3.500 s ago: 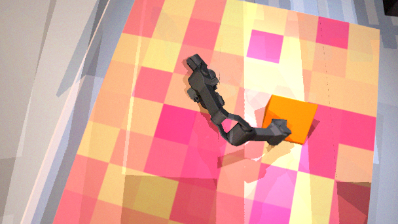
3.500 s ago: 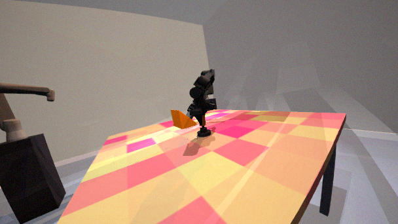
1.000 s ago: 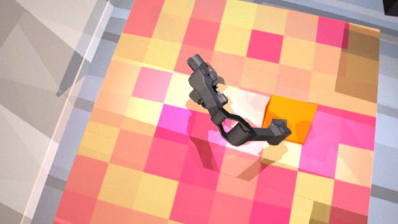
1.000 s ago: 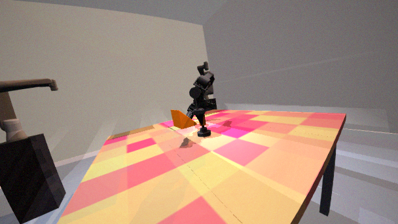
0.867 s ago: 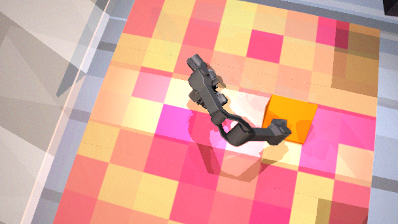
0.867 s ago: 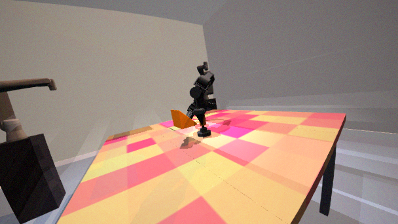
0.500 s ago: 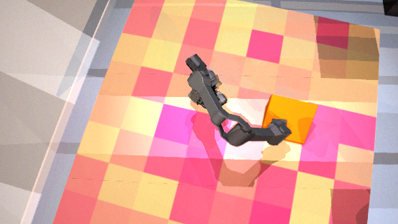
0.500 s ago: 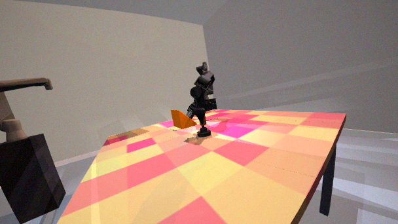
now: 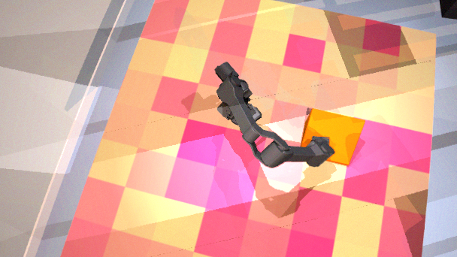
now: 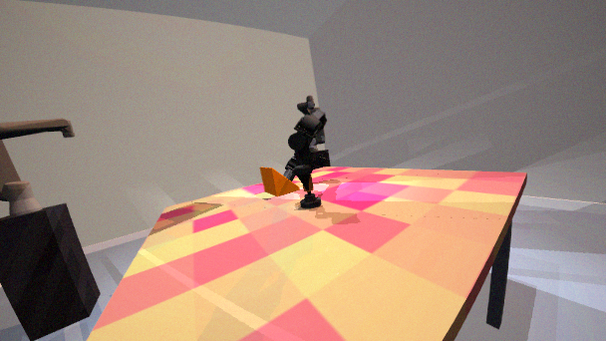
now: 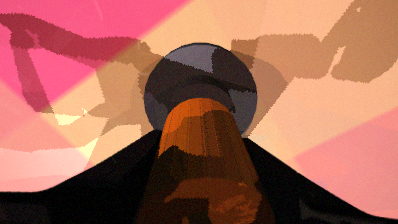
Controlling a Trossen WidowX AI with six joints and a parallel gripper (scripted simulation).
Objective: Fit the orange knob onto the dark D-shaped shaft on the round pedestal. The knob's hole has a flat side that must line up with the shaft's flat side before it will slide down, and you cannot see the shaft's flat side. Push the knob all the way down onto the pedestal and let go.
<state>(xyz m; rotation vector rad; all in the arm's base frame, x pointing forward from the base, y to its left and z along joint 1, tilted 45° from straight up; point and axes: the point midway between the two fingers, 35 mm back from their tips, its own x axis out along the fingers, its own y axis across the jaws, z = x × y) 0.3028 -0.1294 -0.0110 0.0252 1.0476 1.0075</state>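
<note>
The orange knob is 2 cm above my gripper tip. The rest, counted from my gripper tip: round dark pedestal 4 cm below.
</note>
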